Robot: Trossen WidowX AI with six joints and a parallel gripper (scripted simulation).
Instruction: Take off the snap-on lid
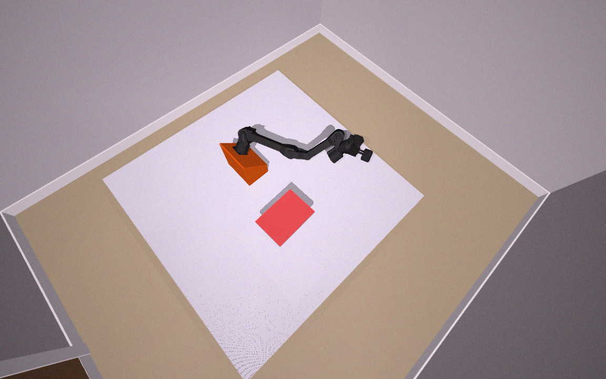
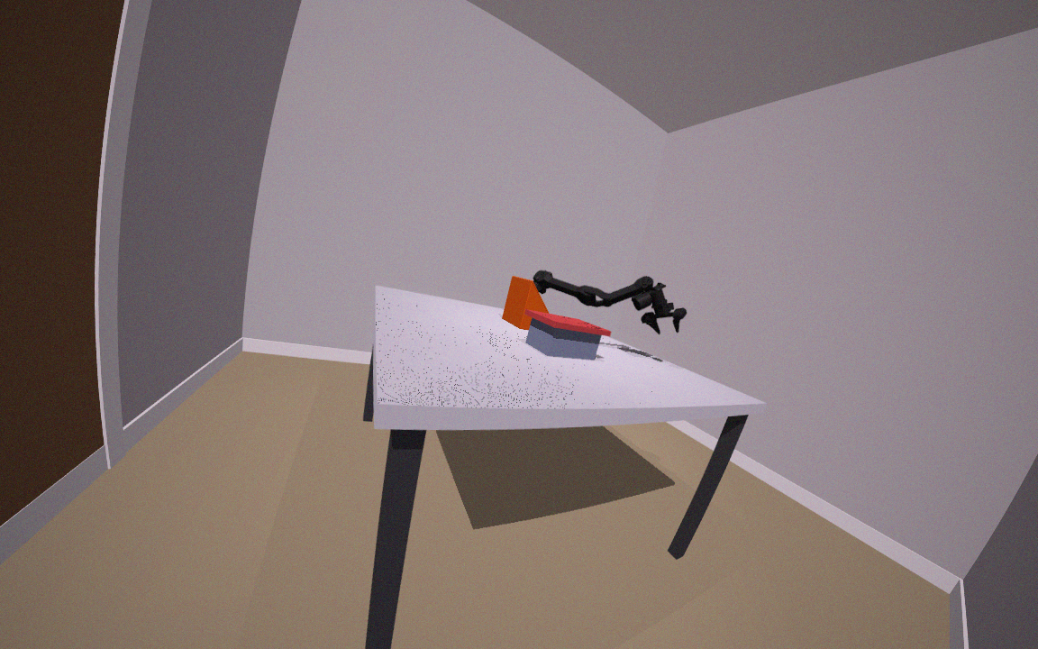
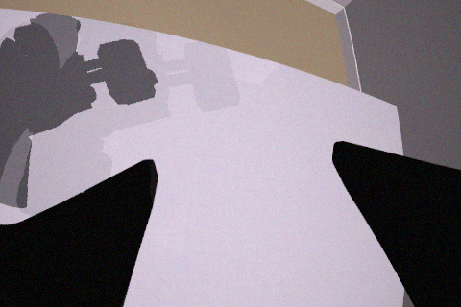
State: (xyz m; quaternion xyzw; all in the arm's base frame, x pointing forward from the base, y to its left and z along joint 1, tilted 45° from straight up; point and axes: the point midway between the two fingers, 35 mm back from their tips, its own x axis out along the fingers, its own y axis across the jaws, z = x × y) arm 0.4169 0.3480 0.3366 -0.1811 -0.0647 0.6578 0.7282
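Now: the red lid 10 mm ahead of my gripper tip, 540 mm to the right of it and 40 mm below it. Round my gripper tip: grey-blue storage box (10 mm ahead, 540 mm to the right, 90 mm below).
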